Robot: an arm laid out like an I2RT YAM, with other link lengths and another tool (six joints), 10 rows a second.
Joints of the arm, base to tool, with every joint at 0 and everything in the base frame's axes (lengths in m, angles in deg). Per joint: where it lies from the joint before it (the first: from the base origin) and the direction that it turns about. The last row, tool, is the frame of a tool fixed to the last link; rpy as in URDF.
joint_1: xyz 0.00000 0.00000 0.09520 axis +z
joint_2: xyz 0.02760 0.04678 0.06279 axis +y
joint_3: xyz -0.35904 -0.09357 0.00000 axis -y
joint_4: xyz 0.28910 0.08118 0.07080 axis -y
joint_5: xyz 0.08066 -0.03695 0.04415 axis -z
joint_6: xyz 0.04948 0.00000 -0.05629 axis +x
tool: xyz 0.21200 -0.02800 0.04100 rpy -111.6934 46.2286 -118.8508
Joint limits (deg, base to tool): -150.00..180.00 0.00..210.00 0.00..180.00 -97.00..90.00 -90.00..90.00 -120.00..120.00
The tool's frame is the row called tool.
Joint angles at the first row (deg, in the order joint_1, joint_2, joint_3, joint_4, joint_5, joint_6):
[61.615, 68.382, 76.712, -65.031, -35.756, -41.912]
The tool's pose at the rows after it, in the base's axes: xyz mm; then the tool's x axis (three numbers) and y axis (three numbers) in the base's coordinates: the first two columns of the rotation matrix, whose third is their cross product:
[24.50, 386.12, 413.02, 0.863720, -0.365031, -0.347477, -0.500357, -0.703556, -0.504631]
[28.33, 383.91, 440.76, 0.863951, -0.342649, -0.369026, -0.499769, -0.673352, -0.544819]
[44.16, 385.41, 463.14, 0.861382, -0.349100, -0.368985, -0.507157, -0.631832, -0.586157]
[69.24, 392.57, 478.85, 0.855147, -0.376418, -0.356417, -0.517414, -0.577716, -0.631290]
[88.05, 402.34, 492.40, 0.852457, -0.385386, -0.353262, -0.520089, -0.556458, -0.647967]
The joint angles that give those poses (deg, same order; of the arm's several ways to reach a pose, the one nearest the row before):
[59.683, 67.943, 79.703, -67.582, -40.508, -44.204]
[57.137, 67.762, 82.521, -68.728, -43.499, -45.699]
[54.323, 68.113, 85.154, -68.646, -44.734, -46.491]
[51.948, 68.551, 86.304, -65.661, -44.386, -45.880]
[50.279, 71.096, 89.637, -65.563, -44.908, -46.404]

